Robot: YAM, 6 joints.
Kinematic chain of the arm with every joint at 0, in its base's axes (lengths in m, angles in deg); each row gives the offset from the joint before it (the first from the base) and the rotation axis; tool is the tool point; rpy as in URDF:
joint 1: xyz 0 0 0.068 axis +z
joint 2: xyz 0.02 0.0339 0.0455 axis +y
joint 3: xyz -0.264 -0.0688 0 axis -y
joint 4: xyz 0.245 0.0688 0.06 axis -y
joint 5: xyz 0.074 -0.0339 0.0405 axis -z
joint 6: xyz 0.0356 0 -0.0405 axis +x
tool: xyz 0 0 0 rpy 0 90 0
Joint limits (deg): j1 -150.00..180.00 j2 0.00..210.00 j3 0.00..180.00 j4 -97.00..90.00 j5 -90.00..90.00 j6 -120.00..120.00
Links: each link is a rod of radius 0.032 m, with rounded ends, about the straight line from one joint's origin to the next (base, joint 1, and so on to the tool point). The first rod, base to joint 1, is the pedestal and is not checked.
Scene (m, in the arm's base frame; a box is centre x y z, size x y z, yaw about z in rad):
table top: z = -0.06
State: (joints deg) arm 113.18 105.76 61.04 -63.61 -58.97 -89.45
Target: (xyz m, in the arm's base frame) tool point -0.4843 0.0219 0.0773
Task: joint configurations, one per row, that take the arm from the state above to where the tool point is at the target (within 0.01 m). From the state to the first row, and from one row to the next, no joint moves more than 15 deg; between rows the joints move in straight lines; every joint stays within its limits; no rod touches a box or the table.
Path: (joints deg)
1: 125.33 113.08 69.52 -57.83 -58.37 -89.45
2: 137.48 120.41 78.00 -52.04 -57.76 -89.45
3: 149.63 127.73 86.49 -46.26 -57.16 -89.45
4: 161.77 135.05 94.97 -40.47 -56.56 -89.45
5: 173.92 142.38 103.45 -34.69 -55.96 -89.45

